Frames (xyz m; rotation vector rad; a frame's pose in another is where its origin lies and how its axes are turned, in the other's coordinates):
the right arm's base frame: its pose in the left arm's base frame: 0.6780 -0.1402 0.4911 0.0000 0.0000 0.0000
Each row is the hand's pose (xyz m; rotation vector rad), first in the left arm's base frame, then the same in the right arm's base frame.
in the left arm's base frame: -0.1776 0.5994 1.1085 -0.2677 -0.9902 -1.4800
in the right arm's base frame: -0.8556 0.7396 0.6174 -0.2677 -0.9902 -1.4800
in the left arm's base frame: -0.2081 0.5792 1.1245 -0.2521 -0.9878 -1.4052
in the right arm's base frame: -0.8861 0.7194 0.6334 -0.2521 -0.9878 -1.4052
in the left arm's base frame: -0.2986 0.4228 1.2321 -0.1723 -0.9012 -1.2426
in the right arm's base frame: -0.9766 0.5630 0.7410 -0.1723 -0.9012 -1.2426
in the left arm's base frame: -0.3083 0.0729 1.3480 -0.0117 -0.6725 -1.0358
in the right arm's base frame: -0.9863 0.2131 0.8569 -0.0117 -0.6725 -1.0358
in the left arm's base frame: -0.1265 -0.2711 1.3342 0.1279 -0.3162 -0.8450
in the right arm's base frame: -0.8045 -0.1309 0.8431 0.1279 -0.3162 -0.8450
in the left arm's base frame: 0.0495 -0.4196 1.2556 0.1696 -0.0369 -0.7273
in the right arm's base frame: -0.6285 -0.2794 0.7645 0.1696 -0.0369 -0.7273
